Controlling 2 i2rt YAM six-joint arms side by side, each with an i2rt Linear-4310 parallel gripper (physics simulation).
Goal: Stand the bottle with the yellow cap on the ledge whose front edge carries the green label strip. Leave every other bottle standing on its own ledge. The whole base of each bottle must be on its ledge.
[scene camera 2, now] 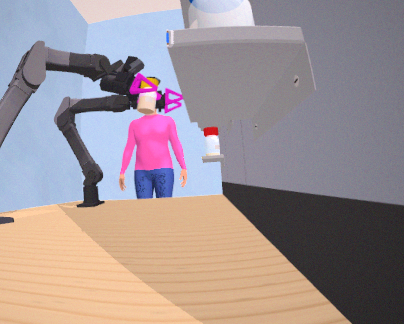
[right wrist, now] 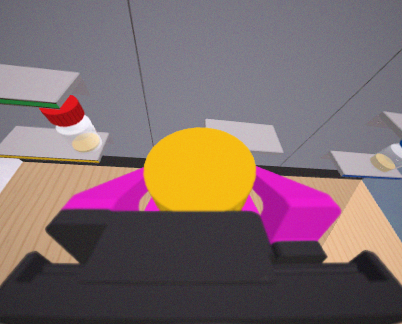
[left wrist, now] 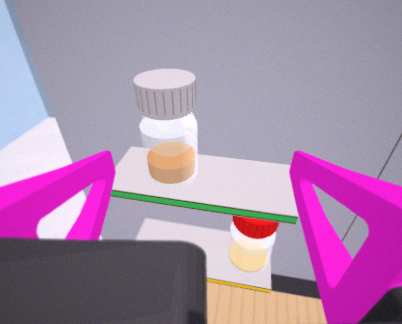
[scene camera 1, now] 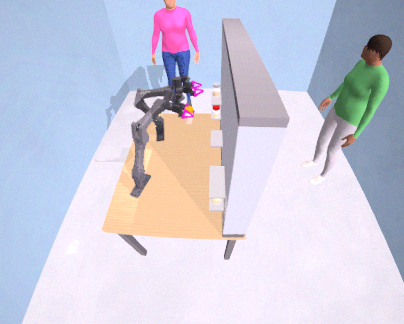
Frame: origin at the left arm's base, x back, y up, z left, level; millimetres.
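Seen in the pictures: left gripper, fingertip midpoint: (scene camera 2: 182, 101) (left wrist: 202, 161) (scene camera 1: 202, 87); right gripper, fingertip midpoint: (scene camera 2: 159, 93) (right wrist: 200, 162) (scene camera 1: 194, 114); left arm's base at its link origin: (scene camera 2: 91, 205) (scene camera 1: 160, 133); right arm's base at its link origin: (scene camera 1: 141, 185).
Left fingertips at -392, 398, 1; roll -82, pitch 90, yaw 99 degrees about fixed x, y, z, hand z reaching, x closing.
Observation:
Offsets run from my left fingertips to a thing's middle, as dx, dy, dz.
The yellow-capped bottle {+135, -60, -248} (scene camera 1: 189, 109) (scene camera 2: 148, 98) (right wrist: 199, 167) is held upright in my right gripper (scene camera 1: 188, 114) (right wrist: 200, 162), in the air above the table and away from the wall. The green-strip ledge {-105, -104, +1} (left wrist: 240, 187) (right wrist: 37, 82) is on the wall; a grey-capped bottle {-112, -46, +33} (left wrist: 167, 135) (scene camera 1: 216, 90) stands on its left part in the left wrist view, with bare ledge to its right. My left gripper (scene camera 1: 199, 89) (scene camera 2: 173, 100) (left wrist: 202, 161) is open and empty, in front of that ledge.
A red-capped bottle {-93, -186, -64} (left wrist: 252, 242) (right wrist: 77, 125) (scene camera 2: 211, 141) stands on the lower yellow-strip ledge {-105, -244, +1} (left wrist: 187, 245) (right wrist: 35, 142). Another ledge {-29, -174, -391} (right wrist: 250, 136) (scene camera 1: 216, 138) lies farther along the wall. A blue-strip ledge {+47, -244, -784} (scene camera 2: 235, 65) carries a bottle {+55, -186, -820} (scene camera 2: 222, 12). The two arms are close together.

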